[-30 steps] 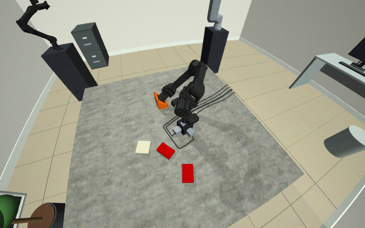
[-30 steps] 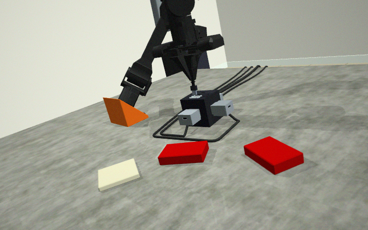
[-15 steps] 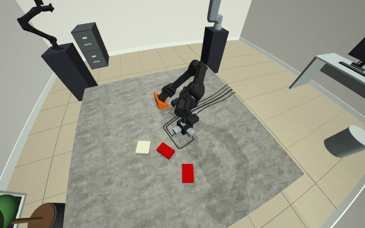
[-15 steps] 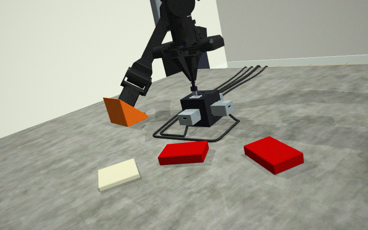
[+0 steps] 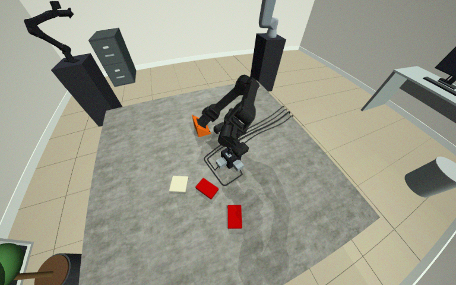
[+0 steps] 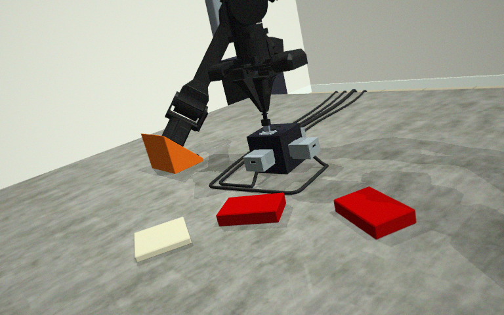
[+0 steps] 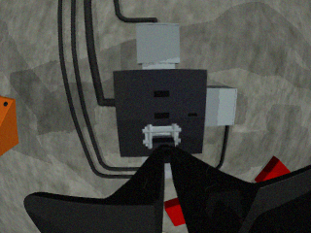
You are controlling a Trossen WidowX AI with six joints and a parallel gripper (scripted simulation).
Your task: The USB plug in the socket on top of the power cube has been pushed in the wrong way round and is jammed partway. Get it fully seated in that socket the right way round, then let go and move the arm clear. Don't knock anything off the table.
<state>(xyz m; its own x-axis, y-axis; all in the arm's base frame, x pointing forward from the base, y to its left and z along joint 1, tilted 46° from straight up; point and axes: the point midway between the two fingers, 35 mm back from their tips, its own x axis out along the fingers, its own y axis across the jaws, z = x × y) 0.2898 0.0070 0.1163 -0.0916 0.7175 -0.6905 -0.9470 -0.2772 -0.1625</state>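
Now: the black USB plug 20 mm below my gripper tip. Round my gripper tip: USB socket (50 mm below); then cream block (280 mm to the right, 110 mm below, 50 mm ahead).
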